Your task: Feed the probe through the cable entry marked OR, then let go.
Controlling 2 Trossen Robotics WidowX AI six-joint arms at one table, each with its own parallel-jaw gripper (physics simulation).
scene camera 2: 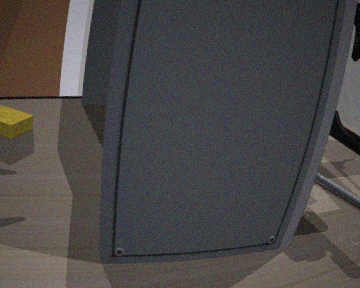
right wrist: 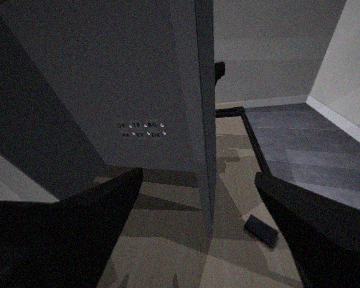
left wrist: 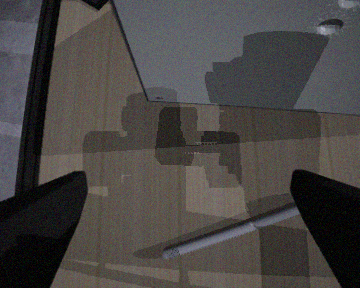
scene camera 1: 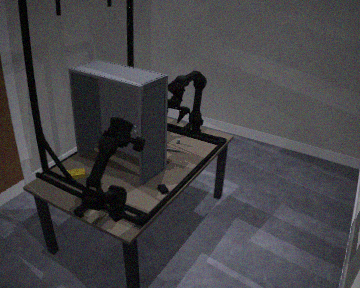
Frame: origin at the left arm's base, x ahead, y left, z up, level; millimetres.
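Where they show: left gripper, fingertip midpoint: (left wrist: 190,180) (scene camera 1: 170,121); right gripper, fingertip midpoint: (right wrist: 198,174) (scene camera 1: 132,136); left arm's base, link origin: (scene camera 1: 195,131); right arm's base, link origin: (scene camera 1: 117,212).
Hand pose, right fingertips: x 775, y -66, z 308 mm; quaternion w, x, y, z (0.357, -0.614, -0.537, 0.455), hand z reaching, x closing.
Each offset is from my right fingertips to the centre of the thing. "pt": to the spot under its first point.
The probe, a thin grey rod {318 mm down, 476 mm back, 43 mm right} (scene camera 2: 337,189) (left wrist: 225,235), lies on the table behind the cabinet {45 mm down, 230 mm back, 223 mm right} (scene camera 1: 154,125) (scene camera 2: 215,125) (left wrist: 185,45) (right wrist: 205,100). In the left wrist view its right end is hidden by a finger. My left gripper (scene camera 1: 181,114) (left wrist: 190,180) is open and empty above the table, with the rod below its fingers. Two round entries show at the upper right of the left wrist view, their labels unseen. In the right wrist view, two rows of small labelled entries show inside the cabinet; the dim OR label {pt 112 mm down, 336 mm back, 251 mm right} (right wrist: 121,125) is at upper left. My right gripper (scene camera 1: 138,142) (right wrist: 198,174) is open and empty at the cabinet's open front.
A black block {320 mm down, 76 mm back, 130 mm left} (scene camera 1: 163,188) (right wrist: 261,231) lies near the table's edge beside the cabinet. A yellow block {314 mm down, 15 mm ahead, 375 mm right} (scene camera 1: 76,173) (scene camera 2: 15,122) lies on the other side. The tall cabinet stands between the arms. Dark rails run along the table edges, and dark shadows cross the scene.
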